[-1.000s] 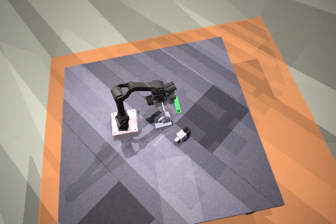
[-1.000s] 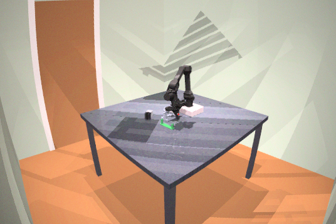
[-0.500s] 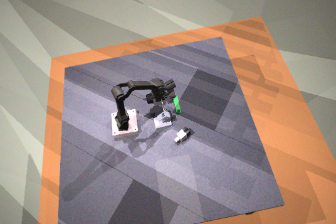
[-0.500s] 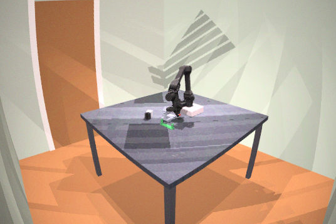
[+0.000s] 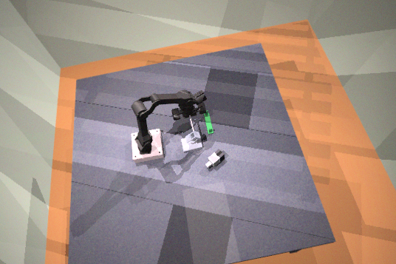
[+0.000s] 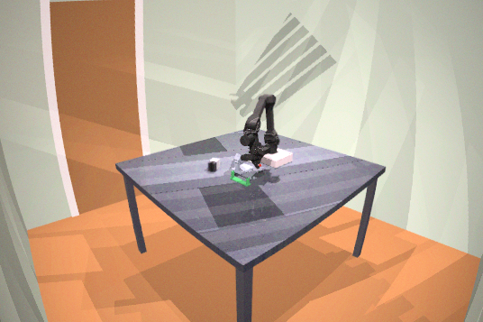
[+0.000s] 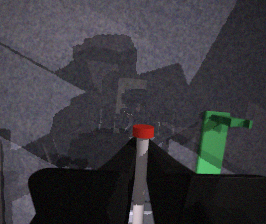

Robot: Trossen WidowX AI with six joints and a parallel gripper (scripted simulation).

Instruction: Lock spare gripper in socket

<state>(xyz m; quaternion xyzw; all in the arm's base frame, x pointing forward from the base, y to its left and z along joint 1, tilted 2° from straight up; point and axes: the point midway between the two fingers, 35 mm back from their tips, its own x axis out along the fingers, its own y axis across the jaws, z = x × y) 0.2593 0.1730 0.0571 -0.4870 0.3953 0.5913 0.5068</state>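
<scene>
Right now my gripper tip is 100 mm short of the green bracket, 40 mm above it and 30 mm to the left of it. Round my gripper tip: spare gripper 270 mm to the right, 120 mm ahead, 30 mm below; grey mount 150 mm to the right, 10 mm below, 10 mm ahead.
</scene>
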